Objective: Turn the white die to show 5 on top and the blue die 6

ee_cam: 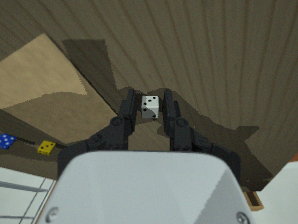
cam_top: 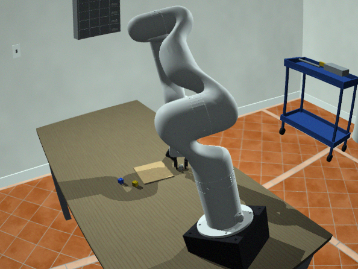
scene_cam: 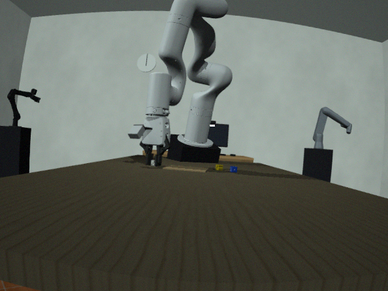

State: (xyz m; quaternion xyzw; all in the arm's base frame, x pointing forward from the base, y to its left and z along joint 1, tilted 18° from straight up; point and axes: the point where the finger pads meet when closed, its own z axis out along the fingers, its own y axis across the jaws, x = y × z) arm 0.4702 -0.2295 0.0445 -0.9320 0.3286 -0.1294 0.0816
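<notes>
Now: the white die 1 cm behind my hand and 1 cm below it. Round my hand: tan mat 6 cm ahead, 11 cm to the left, 2 cm below; yellow die 3 cm ahead, 24 cm to the left, 1 cm below; blue die 9 cm ahead, 27 cm to the left, 1 cm below.
</notes>
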